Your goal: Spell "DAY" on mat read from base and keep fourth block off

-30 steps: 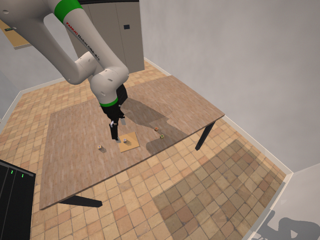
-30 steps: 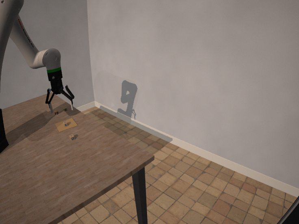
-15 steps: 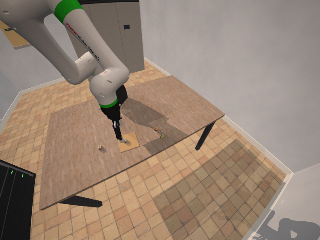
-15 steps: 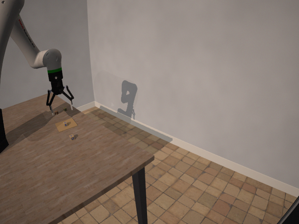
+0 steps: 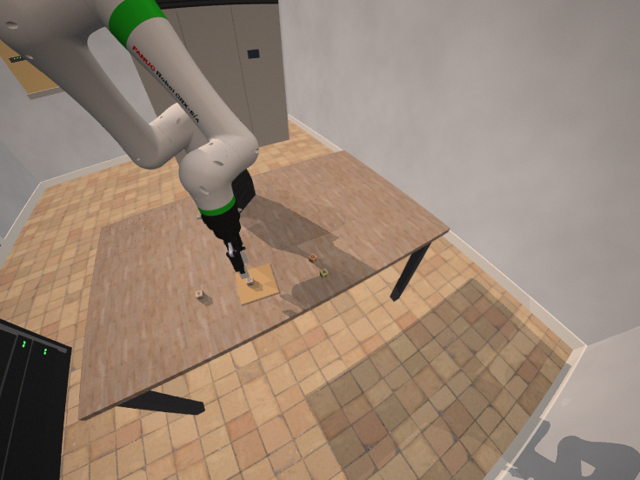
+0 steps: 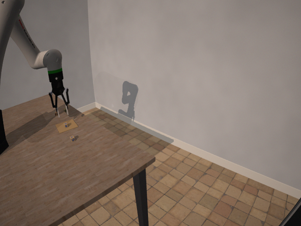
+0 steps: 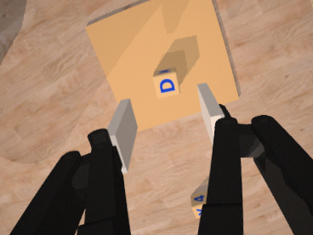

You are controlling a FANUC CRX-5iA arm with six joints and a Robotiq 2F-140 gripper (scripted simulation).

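My gripper is now 12 cm above the tan mat, 2 cm to the right of it and 1 cm short of it. From my hand the other things lie so: Y block (19 cm to the right, 11 cm below, 1 cm behind); then O block (26 cm to the left, 11 cm below, 1 cm behind).
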